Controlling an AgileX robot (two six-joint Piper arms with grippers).
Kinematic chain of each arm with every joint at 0, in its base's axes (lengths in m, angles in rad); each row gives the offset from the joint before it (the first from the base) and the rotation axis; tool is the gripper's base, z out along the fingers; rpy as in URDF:
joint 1: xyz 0 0 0.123 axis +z
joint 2: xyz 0 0 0 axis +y
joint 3: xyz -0.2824 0 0.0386 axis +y
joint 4: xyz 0.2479 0 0.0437 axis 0.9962 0 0.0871
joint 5: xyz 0 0 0 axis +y
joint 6: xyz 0.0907 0 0.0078 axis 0.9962 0 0.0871
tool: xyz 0 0 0 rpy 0 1.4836 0
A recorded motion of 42 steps. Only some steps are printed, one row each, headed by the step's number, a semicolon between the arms.
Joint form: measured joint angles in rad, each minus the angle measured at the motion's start. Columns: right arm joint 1, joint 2, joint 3, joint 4, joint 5, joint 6; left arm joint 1, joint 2, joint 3, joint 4, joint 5, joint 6.
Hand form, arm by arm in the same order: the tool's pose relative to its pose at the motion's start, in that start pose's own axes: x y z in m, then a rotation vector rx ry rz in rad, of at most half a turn. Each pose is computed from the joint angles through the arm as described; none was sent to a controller.
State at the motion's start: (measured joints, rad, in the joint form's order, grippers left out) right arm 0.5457 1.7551 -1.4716 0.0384 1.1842 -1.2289; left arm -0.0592 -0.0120 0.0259 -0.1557 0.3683 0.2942
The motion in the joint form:
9: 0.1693 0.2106 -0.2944 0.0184 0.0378 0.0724; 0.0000 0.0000 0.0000 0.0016 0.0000 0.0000
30: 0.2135 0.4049 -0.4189 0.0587 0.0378 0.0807; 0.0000 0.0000 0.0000 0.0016 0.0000 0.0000
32: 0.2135 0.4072 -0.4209 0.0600 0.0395 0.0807; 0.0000 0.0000 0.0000 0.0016 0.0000 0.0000
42: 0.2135 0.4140 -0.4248 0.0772 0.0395 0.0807; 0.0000 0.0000 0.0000 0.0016 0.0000 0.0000
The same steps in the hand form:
9: -0.0849 -0.0237 0.0153 0.0151 -0.0644 -0.0900; 0.0000 0.0001 0.0000 -0.0006 0.0002 0.0015
30: -0.1182 -0.0347 0.0725 -0.0697 -0.0717 -0.1089; 0.0000 0.0001 0.0000 -0.0006 0.0002 0.0015
32: -0.1184 -0.0348 0.0731 -0.0720 -0.0719 -0.1085; 0.0000 0.0001 0.0000 -0.0006 0.0002 0.0015
42: -0.1201 -0.0347 0.0752 -0.0822 -0.0846 -0.1022; 0.0000 0.0001 0.0000 -0.0006 0.0002 0.0015

